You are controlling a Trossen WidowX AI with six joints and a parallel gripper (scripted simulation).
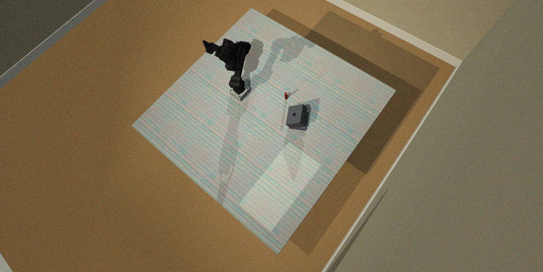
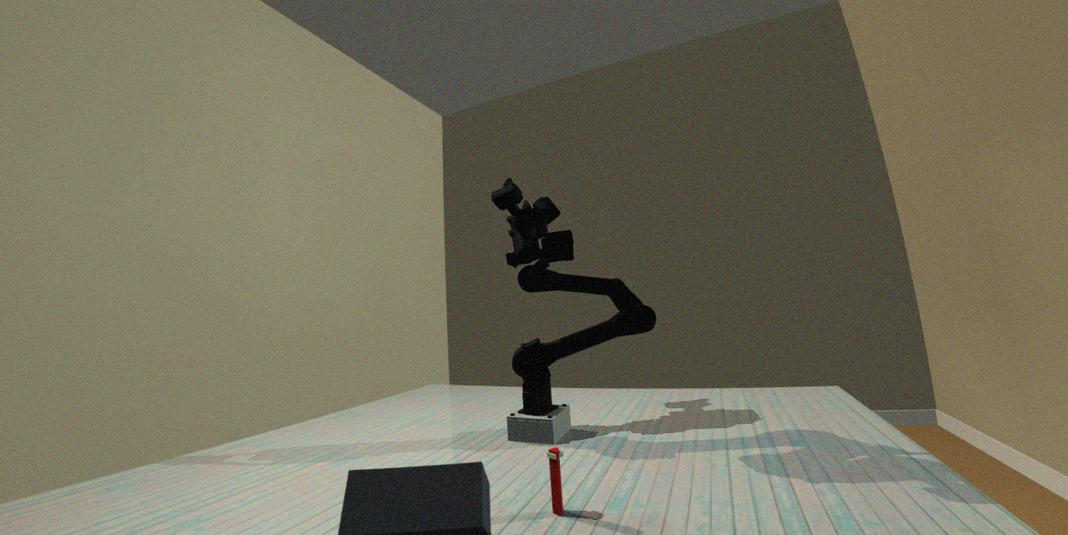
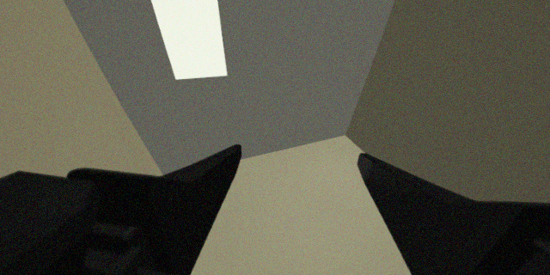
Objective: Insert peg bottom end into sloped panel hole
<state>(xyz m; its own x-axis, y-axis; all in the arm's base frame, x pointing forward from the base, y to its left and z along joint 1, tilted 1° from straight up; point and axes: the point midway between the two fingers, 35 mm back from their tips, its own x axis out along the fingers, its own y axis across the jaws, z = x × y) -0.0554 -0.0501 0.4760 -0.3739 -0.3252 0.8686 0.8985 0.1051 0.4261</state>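
Right now my gripper tip is 50 cm above the red square peg, 32 cm short of it and 25 cm to the right of it. The rest, counted from my gripper tip: sloped panel 49 cm below, 49 cm ahead, 18 cm to the left.
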